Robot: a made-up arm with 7 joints.
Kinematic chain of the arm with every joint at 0, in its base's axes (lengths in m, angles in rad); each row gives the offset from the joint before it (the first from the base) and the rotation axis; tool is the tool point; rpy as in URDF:
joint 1: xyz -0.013 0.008 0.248 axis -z
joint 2: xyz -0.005 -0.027 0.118 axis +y
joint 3: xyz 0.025 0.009 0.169 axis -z
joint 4: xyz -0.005 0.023 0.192 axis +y
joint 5: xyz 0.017 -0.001 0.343 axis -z
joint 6: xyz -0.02 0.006 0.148 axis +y
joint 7: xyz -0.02 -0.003 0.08 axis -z
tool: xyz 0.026 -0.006 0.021 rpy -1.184 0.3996 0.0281
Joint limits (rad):
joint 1: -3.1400..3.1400
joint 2: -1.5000..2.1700
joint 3: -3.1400..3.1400
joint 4: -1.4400..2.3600
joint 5: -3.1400..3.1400
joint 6: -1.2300..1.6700
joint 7: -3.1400..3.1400
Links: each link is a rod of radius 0.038 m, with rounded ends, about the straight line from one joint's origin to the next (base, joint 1, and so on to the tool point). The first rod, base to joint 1, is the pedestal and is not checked.
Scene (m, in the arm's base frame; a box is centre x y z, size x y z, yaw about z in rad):
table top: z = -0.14
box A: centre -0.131 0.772 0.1 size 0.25 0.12 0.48 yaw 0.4
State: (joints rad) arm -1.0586 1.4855 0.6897 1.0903 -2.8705 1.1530 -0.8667
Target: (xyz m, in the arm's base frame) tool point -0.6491 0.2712 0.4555
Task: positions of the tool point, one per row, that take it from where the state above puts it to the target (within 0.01 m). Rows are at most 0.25 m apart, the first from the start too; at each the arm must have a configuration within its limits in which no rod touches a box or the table.
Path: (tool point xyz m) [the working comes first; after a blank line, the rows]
Joints at the target: -2.4034 0.6820 -0.4488 1.4557 -2.6823 1.3784 -0.7821
Straight joint move there: touches box A.

1: 0.3832 0.5490 0.0048
2: 0.1816 0.5651 -0.0295
3: -0.0090 0.5071 -0.0523
4: -0.1545 0.3841 -0.0587
5: -0.2268 0.2232 -0.0465
6: -0.2149 0.0651 -0.0150
7: -0.3761 0.1076 0.0236
8: -0.5146 0.1614 0.1237
9: -0.6098 0.2195 0.2736
10: -0.6491 0.2712 0.4555

